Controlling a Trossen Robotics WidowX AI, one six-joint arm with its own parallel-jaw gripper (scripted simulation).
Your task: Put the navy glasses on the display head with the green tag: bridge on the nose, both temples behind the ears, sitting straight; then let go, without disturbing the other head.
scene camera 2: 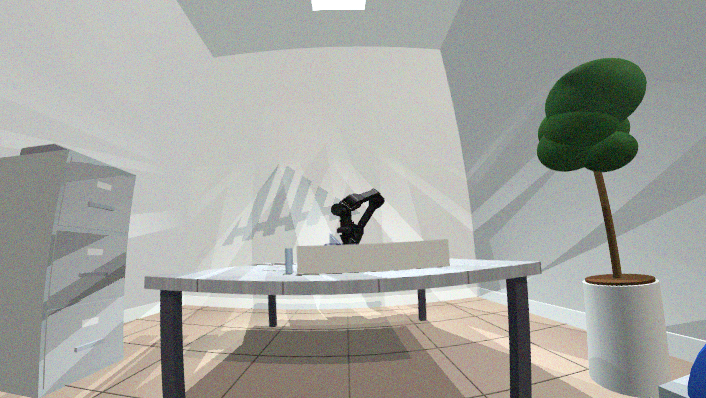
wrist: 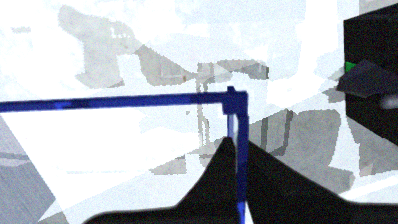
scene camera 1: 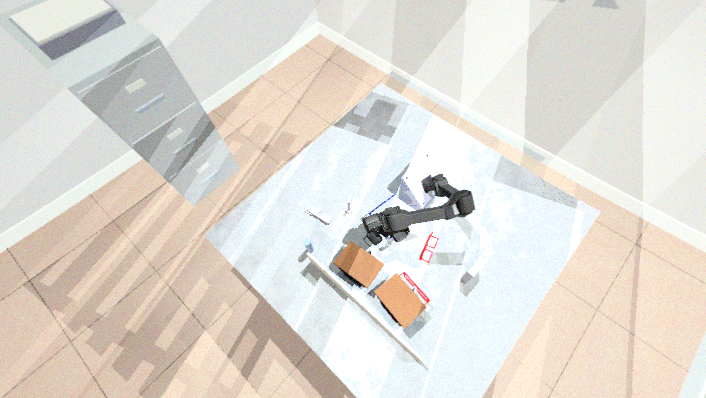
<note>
In view: the gripper (wrist: 233,144), a long beige panel (scene camera 2: 392,256) and a display head (scene camera 1: 397,298).
The long beige panel is seen too in scene camera 1 (scene camera 1: 401,342).
</note>
